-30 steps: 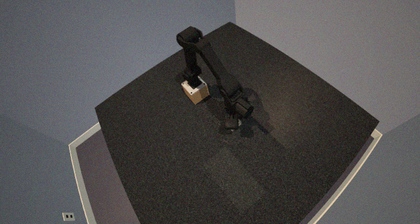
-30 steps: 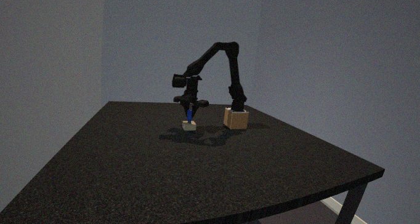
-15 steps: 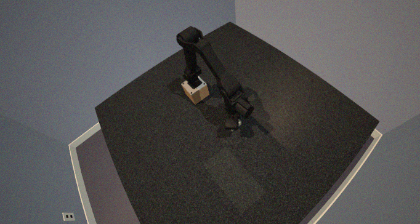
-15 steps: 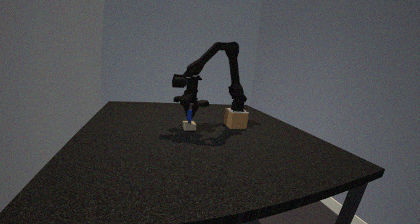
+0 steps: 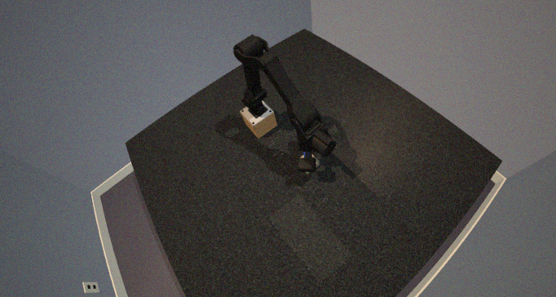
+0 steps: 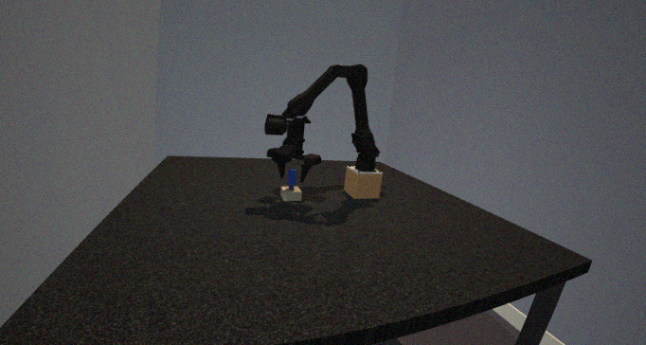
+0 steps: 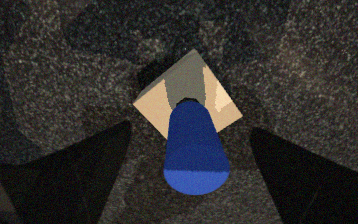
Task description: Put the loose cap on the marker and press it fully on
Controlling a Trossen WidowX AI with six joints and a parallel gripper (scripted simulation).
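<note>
The blue cap lies 10 mm above my gripper tip. Round my gripper tip: holder block 50 mm below.
</note>
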